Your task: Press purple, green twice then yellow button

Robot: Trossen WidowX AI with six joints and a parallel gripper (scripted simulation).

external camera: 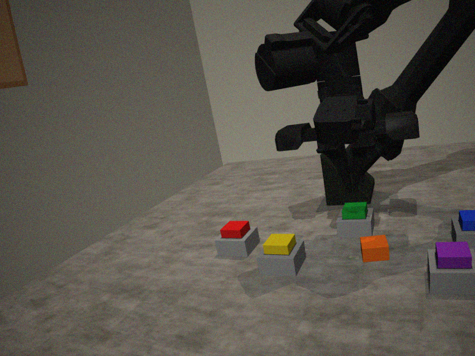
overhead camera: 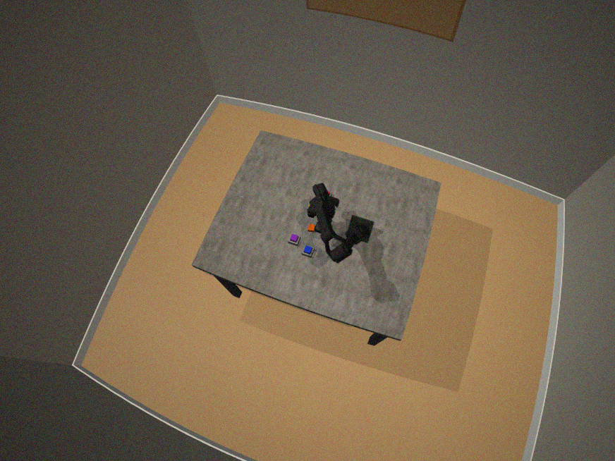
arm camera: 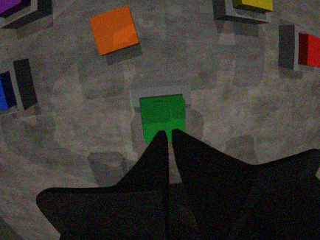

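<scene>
Now: the green button 30 mm below my gripper tip. The rest, counted from my gripper tip: orange block: 70 mm ahead, 50 mm below, 30 mm to the left; then blue button: 150 mm to the left, 60 mm ahead, 30 mm below; then yellow button: 100 mm ahead, 90 mm to the right, 30 mm below.
</scene>
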